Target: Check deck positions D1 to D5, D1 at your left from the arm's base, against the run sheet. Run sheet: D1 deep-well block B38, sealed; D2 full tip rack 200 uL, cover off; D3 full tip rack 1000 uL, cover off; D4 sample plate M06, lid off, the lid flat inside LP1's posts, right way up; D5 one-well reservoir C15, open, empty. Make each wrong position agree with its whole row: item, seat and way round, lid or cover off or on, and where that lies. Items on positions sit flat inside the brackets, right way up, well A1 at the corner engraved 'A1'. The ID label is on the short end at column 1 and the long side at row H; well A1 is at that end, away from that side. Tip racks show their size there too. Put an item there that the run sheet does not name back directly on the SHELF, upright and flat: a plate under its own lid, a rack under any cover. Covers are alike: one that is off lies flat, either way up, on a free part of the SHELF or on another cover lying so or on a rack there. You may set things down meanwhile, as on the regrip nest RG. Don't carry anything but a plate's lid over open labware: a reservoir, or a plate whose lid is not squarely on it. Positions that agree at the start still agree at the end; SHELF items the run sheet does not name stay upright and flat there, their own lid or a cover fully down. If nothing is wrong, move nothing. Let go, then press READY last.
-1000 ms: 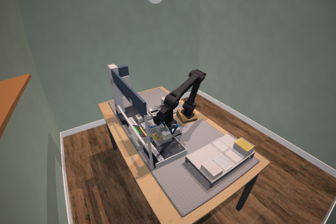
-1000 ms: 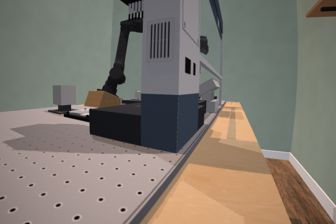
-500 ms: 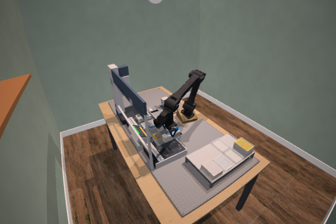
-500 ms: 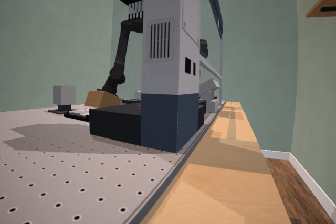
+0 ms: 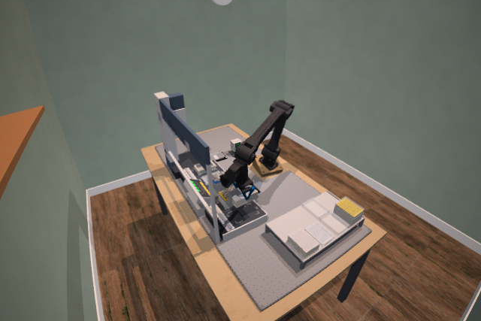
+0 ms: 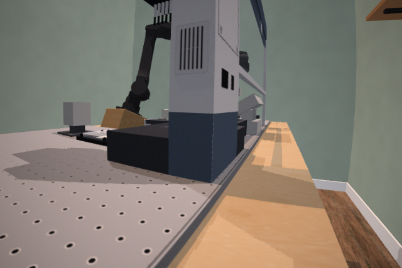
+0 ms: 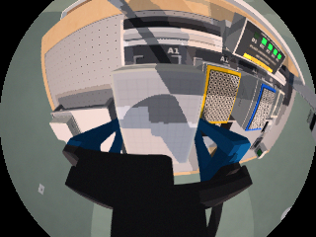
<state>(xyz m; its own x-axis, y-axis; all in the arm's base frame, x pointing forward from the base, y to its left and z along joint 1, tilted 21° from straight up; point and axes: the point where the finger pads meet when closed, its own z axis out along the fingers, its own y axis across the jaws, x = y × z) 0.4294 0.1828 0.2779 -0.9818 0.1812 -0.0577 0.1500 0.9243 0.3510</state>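
Right now the yellow-framed tip rack is 10 mm behind my hand, 120 mm to the right of it and 100 mm below it. The rest, counted from my hand: white block: 10 mm below; then gantry beam: 140 mm ahead, 310 mm to the right, 320 mm above; then blue-framed tip rack: 30 mm behind, 240 mm to the right, 70 mm below.
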